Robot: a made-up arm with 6 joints. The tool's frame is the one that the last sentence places.
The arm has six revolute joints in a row. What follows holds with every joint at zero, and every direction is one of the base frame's.
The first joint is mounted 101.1 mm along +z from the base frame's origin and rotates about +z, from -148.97 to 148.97 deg.
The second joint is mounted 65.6 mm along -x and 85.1 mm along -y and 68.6 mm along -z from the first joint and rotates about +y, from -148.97 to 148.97 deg.
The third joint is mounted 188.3 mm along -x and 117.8 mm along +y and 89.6 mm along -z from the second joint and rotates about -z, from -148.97 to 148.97 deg.
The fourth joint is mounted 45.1 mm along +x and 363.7 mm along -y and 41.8 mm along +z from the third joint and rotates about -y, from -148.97 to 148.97 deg.
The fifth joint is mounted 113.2 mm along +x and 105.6 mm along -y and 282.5 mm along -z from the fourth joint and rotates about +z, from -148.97 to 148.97 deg.
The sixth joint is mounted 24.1 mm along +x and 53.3 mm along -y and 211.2 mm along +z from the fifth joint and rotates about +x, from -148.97 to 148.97 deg.
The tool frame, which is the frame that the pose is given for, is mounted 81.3 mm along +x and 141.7 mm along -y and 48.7 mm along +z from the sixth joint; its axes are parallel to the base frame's.
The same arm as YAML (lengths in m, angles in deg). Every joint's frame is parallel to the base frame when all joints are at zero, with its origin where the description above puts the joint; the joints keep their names.
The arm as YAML. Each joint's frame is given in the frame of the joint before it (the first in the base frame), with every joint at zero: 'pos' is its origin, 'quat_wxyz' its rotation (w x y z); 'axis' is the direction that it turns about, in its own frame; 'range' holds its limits. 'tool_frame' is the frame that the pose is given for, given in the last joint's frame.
length_unit: m
angle_unit: deg
joints:
  - joint: joint 1
    pos: [0.0, 0.0, 0.1011]
    quat_wxyz: [1.0, 0.0, 0.0, 0.0]
    axis: "+z"
    range: [-148.97, 148.97]
  - joint: joint 2
    pos: [-0.0656, -0.0851, -0.0686]
    quat_wxyz: [1.0, 0.0, 0.0, 0.0]
    axis: "+y"
    range: [-148.97, 148.97]
  - joint: joint 3
    pos: [-0.1883, 0.1178, -0.0896]
    quat_wxyz: [1.0, 0.0, 0.0, 0.0]
    axis: "-z"
    range: [-148.97, 148.97]
  - joint: joint 4
    pos: [0.0451, -0.3637, 0.0418]
    quat_wxyz: [1.0, 0.0, 0.0, 0.0]
    axis: "-y"
    range: [-148.97, 148.97]
  - joint: joint 5
    pos: [0.1132, -0.1056, -0.2825]
    quat_wxyz: [1.0, 0.0, 0.0, 0.0]
    axis: "+z"
    range: [-148.97, 148.97]
  - joint: joint 6
    pos: [0.0241, -0.0533, 0.2112]
    quat_wxyz: [1.0, 0.0, 0.0, 0.0]
    axis: "+x"
    range: [-148.97, 148.97]
tool_frame:
  pos: [0.0813, -0.1417, 0.0487]
  quat_wxyz: [1.0, 0.0, 0.0, 0.0]

